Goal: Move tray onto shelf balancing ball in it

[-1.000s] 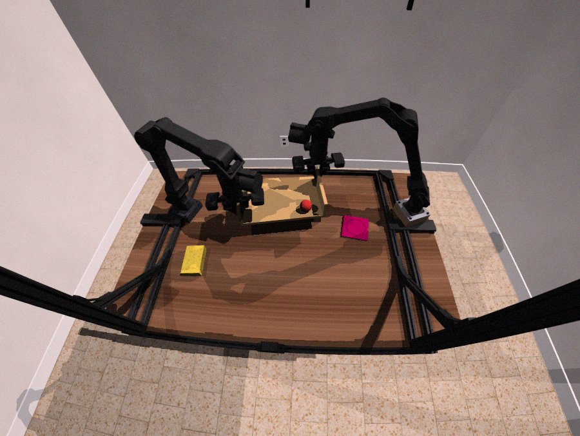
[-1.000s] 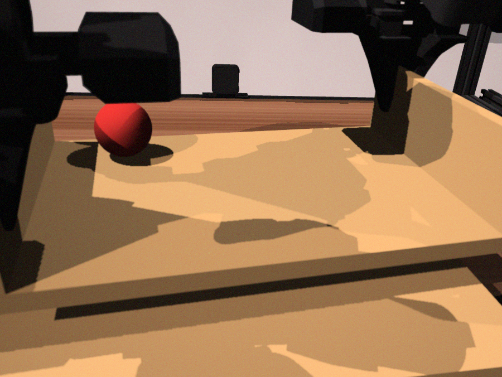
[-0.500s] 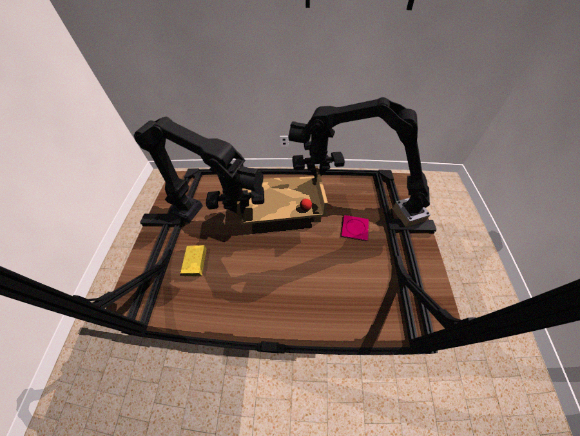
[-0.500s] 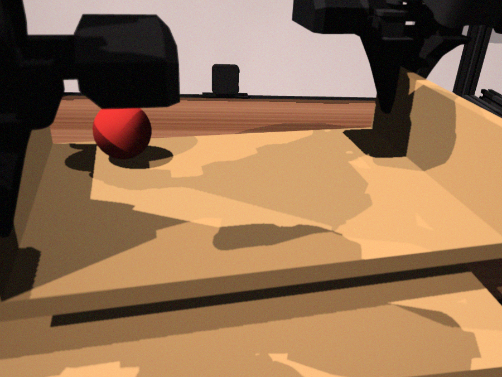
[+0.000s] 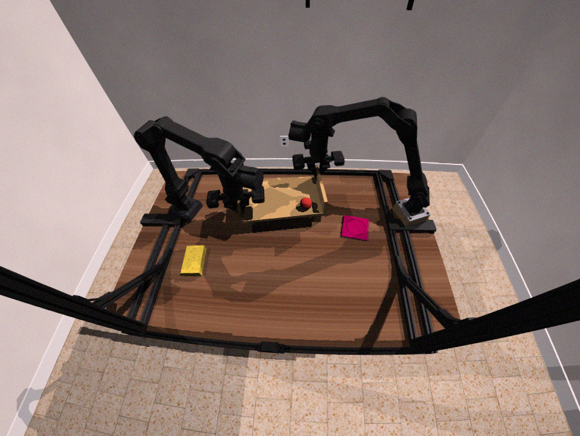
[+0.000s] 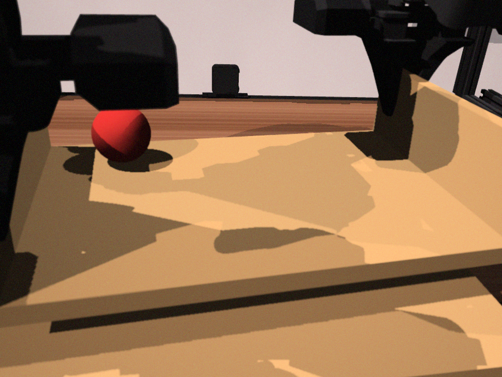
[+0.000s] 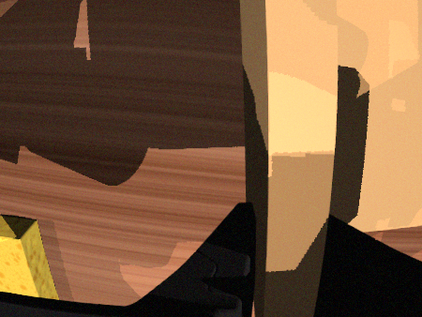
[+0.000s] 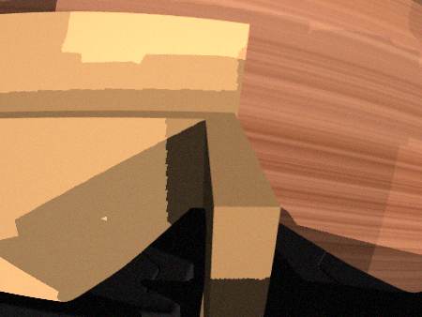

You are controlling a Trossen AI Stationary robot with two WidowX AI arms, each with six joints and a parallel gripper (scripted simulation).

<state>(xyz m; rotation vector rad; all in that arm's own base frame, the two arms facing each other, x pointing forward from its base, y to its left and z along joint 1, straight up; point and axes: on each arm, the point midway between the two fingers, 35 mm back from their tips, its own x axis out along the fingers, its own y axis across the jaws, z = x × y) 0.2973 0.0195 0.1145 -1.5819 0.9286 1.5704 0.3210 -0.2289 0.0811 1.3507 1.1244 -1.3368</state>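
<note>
My right gripper is now 140 mm past the red ball, 40 mm to the right of it and 30 mm above it. Also, from my right hand: tan tray (90 mm behind, 130 mm to the left, 50 mm below); yellow sponge (340 mm behind, 440 mm to the left, 130 mm below); magenta square object (160 mm behind, 160 mm to the right, 140 mm below).
</note>
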